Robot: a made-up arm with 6 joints.
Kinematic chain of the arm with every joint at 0, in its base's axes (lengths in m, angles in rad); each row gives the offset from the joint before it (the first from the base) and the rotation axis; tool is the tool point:
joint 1: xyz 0 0 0.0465 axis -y
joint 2: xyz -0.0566 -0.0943 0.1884 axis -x
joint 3: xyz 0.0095 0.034 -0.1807 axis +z
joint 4: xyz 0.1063 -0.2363 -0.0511 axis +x
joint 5: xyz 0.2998 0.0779 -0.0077 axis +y
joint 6: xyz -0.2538 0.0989 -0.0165 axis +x
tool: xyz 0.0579 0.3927 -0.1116
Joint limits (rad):
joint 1: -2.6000..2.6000
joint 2: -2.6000..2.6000
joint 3: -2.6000..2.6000
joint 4: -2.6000..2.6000
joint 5: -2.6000..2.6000
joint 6: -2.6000..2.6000
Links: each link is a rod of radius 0.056 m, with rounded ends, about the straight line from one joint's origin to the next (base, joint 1, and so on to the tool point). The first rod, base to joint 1, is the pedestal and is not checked.
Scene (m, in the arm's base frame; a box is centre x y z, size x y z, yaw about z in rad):
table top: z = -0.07
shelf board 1: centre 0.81 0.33 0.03 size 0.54 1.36 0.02 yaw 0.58
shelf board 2: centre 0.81 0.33 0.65 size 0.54 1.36 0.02 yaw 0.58
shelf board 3: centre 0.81 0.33 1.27 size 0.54 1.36 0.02 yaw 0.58
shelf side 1: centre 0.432 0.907 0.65 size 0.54 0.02 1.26 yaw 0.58
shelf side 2: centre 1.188 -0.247 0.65 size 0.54 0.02 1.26 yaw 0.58
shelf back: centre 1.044 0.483 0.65 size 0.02 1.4 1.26 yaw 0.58
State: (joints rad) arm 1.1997 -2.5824 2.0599 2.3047 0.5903 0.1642
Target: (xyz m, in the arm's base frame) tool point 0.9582 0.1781 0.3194
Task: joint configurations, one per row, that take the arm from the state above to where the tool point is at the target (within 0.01 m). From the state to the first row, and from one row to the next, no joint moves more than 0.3 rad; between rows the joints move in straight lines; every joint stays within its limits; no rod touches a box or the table.
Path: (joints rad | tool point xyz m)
1: 0.9200 -2.4436 1.7857 2.3263 0.7943 0.2483 | 0.0663 -0.4992 0.7532
2: 0.6404 -2.3048 1.5115 2.3479 0.9984 0.3325 | 0.3716 -0.3447 0.7697
3: 0.3607 -2.1660 1.2373 2.3694 1.2024 0.4166 | 0.6672 -0.1983 0.5917
4: 0.0811 -2.0272 0.9631 2.3910 1.4065 0.5008 | 0.8442 -0.0860 0.2514
5: -0.1439 -1.7742 1.2262 2.4955 1.1090 0.7566 | 0.9280 -0.0353 0.3252
6: -0.3689 -1.5211 1.4893 2.6000 0.8115 1.0124 | 0.9582 0.1781 0.3194

